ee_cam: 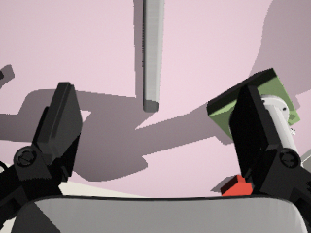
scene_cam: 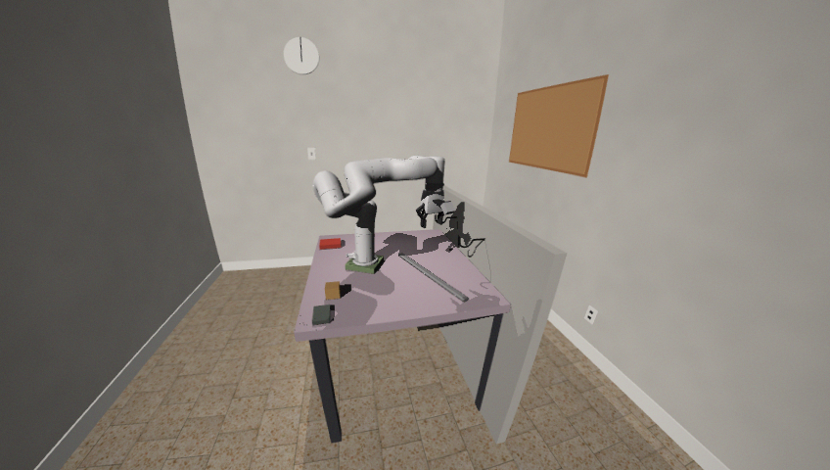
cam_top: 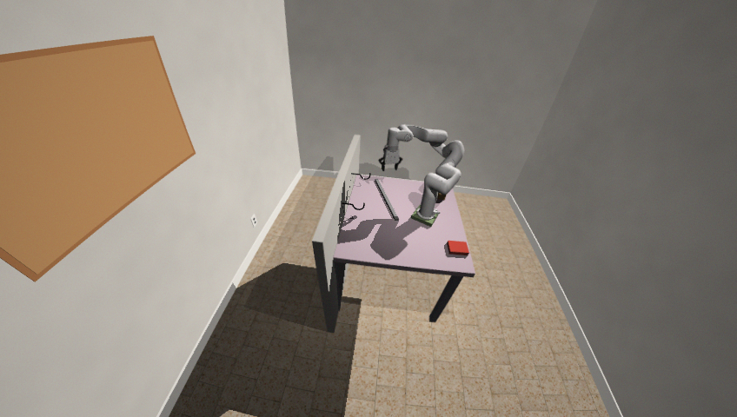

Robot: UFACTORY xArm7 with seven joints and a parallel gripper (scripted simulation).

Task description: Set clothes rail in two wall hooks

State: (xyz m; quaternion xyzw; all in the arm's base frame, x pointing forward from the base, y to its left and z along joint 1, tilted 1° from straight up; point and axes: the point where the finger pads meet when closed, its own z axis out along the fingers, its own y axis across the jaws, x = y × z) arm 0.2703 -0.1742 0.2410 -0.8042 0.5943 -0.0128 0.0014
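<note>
Now: the grey clothes rail 25 cm below my hand. From my hand the other things lie so: grey wall panel (30 cm ahead, 14 cm to the left, 49 cm below); then orange cube (44 cm behind, 6 cm to the right, 23 cm below); then dark block (48 cm behind, 18 cm to the right, 25 cm below).
</note>
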